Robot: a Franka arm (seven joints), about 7 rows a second.
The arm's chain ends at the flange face. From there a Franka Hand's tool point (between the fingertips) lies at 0.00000 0.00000 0.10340 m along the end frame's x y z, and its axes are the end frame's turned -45 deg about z.
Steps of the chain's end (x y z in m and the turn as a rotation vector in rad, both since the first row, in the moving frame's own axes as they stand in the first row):
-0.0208 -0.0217 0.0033 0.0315 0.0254 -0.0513
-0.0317 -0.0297 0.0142 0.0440 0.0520 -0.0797
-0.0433 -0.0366 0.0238 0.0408 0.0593 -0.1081
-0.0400 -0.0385 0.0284 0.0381 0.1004 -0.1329
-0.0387 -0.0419 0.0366 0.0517 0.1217 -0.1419
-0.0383 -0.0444 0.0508 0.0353 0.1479 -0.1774
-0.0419 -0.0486 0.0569 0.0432 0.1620 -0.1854
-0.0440 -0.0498 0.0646 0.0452 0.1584 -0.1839
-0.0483 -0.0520 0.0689 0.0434 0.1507 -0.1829
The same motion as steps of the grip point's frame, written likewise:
0.0048 -0.0306 0.0032 0.0043 0.0402 -0.0513
0.0056 -0.0431 0.0140 -0.0057 0.0679 -0.0797
0.0026 -0.0555 0.0235 -0.0131 0.0708 -0.1081
0.0093 -0.0516 0.0278 -0.0441 0.0979 -0.1329
0.0152 -0.0528 0.0357 -0.0495 0.1226 -0.1419
0.0183 -0.0515 0.0496 -0.0796 0.1295 -0.1774
0.0204 -0.0568 0.0555 -0.0840 0.1451 -0.1854
0.0196 -0.0595 0.0632 -0.0800 0.1440 -0.1839
0.0174 -0.0644 0.0676 -0.0759 0.1372 -0.1829

